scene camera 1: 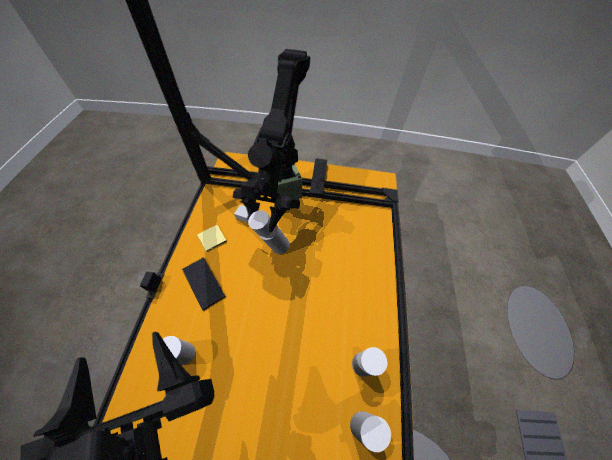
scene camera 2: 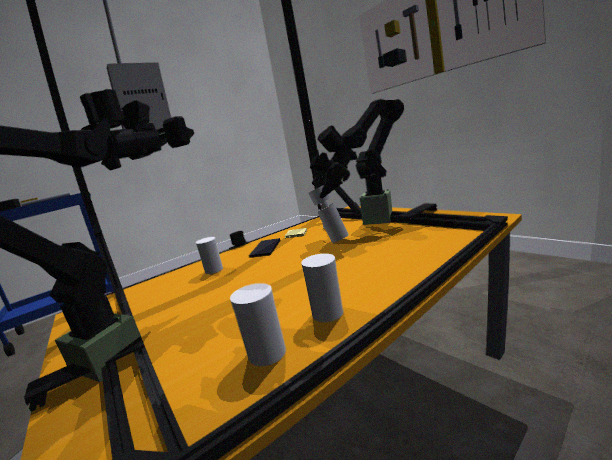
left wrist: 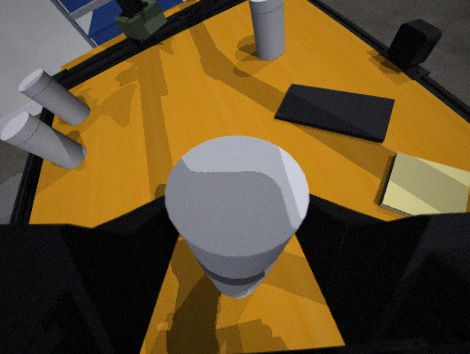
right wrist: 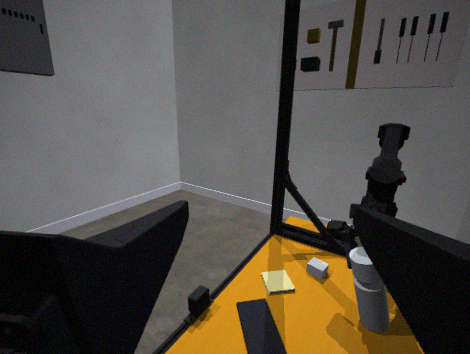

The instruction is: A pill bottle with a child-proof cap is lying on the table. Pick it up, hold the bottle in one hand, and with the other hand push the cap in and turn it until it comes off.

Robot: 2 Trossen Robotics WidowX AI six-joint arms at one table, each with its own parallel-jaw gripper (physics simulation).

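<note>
The grey-white pill bottle (scene camera 1: 278, 243) (scene camera 2: 333, 222) (left wrist: 237, 290) (right wrist: 372, 307) is tilted, cap end up, with its base low over or on the table; contact is unclear. Its wide cap (scene camera 1: 259, 220) (scene camera 2: 316, 196) (right wrist: 363, 263) is on it, with a dark ring below. My left gripper (scene camera 1: 261, 223) (scene camera 2: 320, 194) (left wrist: 235, 195) is shut on the bottle at its cap end, one finger on each side. My right gripper (scene camera 1: 119, 347) (scene camera 2: 183, 132) (right wrist: 270, 211) is open and empty, high above the table at the lower left in scene camera 1, well away from the bottle.
Three upright grey-white cylinders (scene camera 1: 186, 352) (scene camera 1: 373, 361) (scene camera 1: 376, 434) stand on the table (scene camera 1: 340, 300). A dark slab (scene camera 1: 203, 284) (left wrist: 337, 112), a yellow pad (scene camera 1: 211, 237) (right wrist: 278, 282) and a small white box (scene camera 1: 242, 214) (right wrist: 317, 268) lie along its left side in scene camera 1.
</note>
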